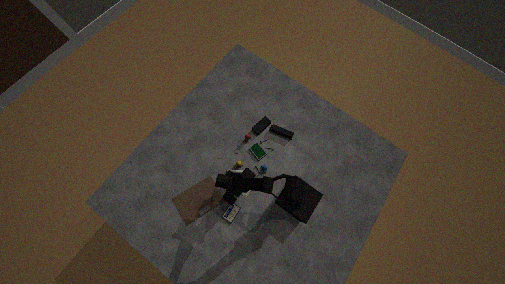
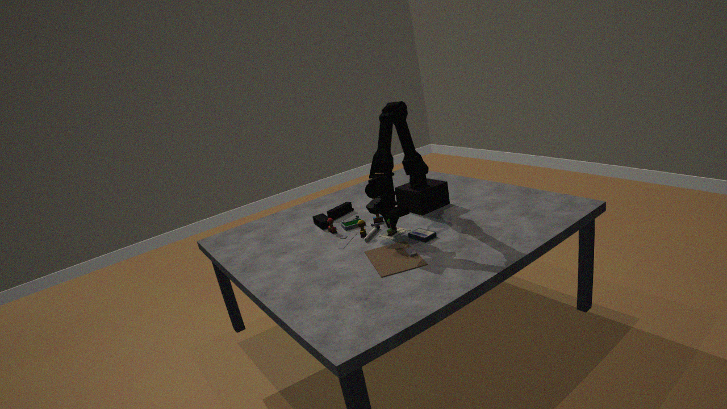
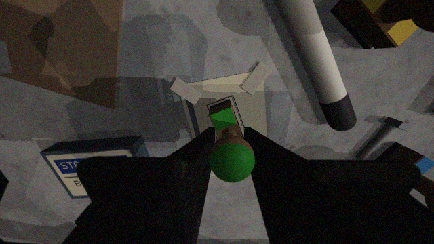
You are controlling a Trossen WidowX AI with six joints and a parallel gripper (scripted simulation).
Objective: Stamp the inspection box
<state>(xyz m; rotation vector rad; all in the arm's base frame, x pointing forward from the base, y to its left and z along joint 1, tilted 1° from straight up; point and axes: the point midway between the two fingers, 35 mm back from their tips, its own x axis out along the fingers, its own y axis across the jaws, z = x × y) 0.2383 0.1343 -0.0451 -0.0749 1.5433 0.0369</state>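
My gripper tip is 10 mm past the cream card and 30 mm above it. Round my gripper tip: white marker (40 mm ahead, 70 mm to the right, 10 mm below); green-knobbed stamp (right at my gripper tip); yellow-knobbed stamp (80 mm ahead, 80 mm to the right).
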